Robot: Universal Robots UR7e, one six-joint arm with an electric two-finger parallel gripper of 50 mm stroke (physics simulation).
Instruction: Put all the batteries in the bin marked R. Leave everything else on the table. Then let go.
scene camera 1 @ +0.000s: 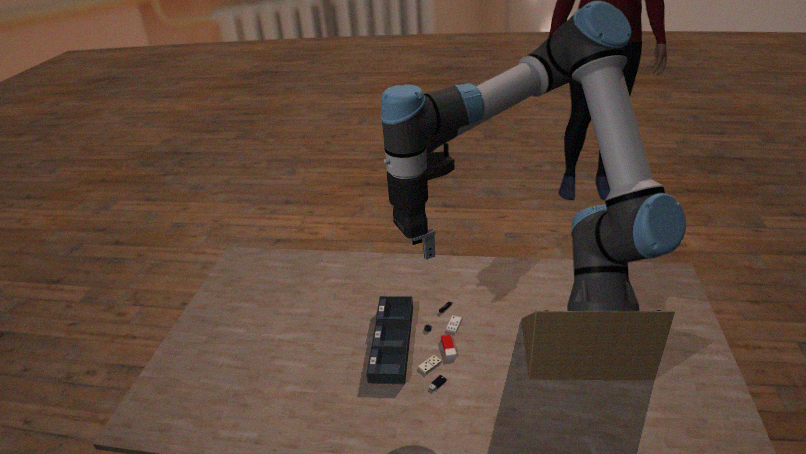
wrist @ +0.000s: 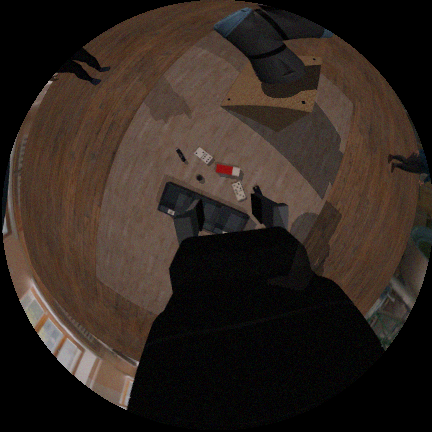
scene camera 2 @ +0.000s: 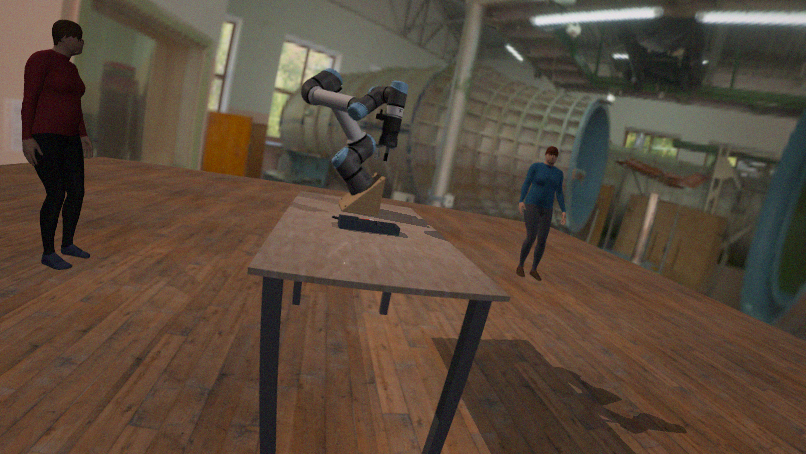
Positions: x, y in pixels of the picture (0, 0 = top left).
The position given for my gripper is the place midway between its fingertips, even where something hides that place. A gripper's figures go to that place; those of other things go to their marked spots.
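Labels:
My gripper point(scene camera 1: 423, 250), 112 cm from the lens. Dark tray point(scene camera 1: 388, 358), 129 cm from the lens. My gripper is nearer to the lens than the dark tray.

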